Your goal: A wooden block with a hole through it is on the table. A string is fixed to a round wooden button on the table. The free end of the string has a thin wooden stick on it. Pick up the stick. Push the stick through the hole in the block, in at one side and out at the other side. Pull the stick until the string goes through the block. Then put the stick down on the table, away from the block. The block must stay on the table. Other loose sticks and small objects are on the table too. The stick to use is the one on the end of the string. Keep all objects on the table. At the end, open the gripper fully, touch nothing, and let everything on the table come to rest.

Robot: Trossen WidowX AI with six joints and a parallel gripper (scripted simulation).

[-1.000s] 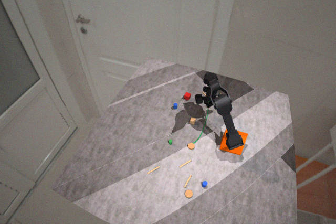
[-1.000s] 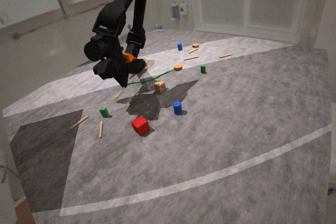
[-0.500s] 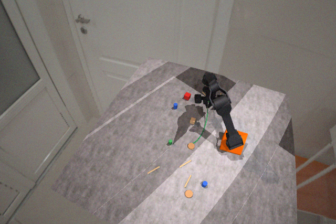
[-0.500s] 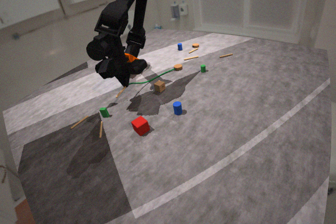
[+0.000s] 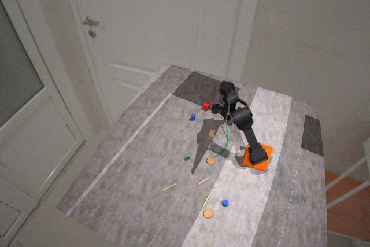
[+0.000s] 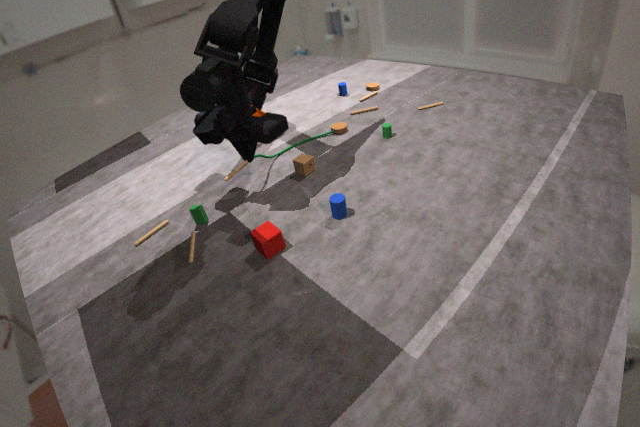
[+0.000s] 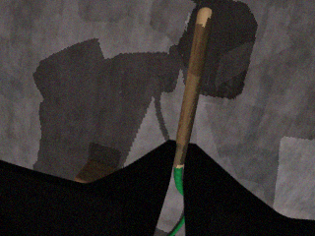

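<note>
The wooden block is 60 mm ahead of my gripper tip, 80 mm to the left of it and 40 mm below it. Also, from my gripper tip: red cube (140 mm ahead, 120 mm to the right, 40 mm below); then green cylinder (160 mm ahead, 270 mm to the left, 50 mm below); then thin wooden stick (10 mm to the right).
</note>
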